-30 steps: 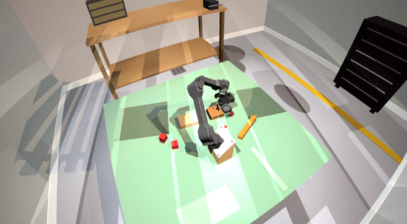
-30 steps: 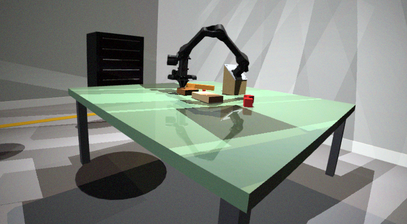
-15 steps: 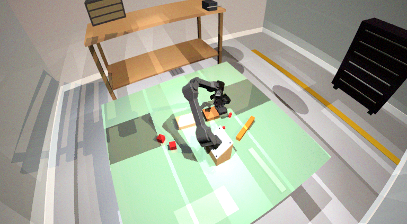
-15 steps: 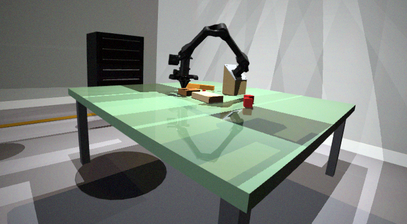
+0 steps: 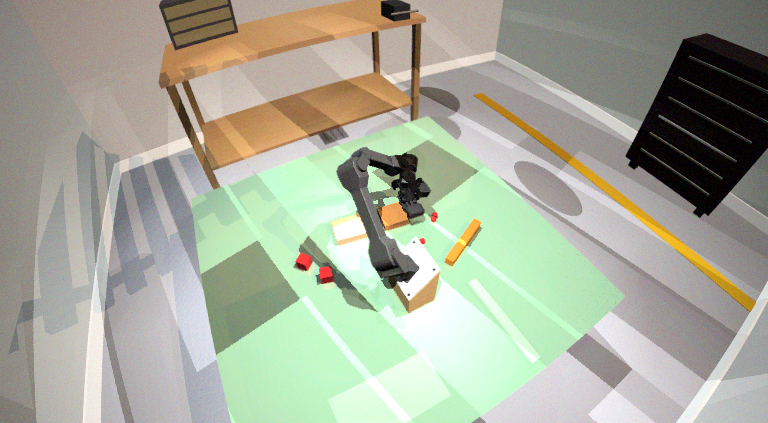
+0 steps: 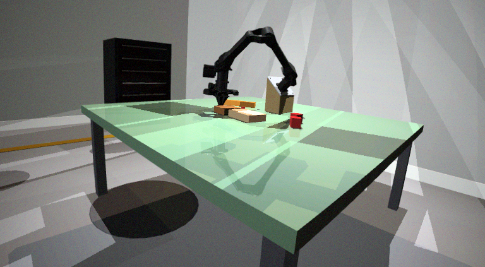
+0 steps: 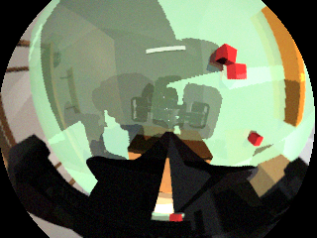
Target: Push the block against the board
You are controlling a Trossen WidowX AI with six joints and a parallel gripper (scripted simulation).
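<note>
My gripper tip is now 10 mm short of the orange square block and 60 mm to the right of it. From my gripper tip the other things lie so: long bar (240 mm behind, 90 mm to the right); tan board (40 mm ahead, 220 mm to the left).
</note>
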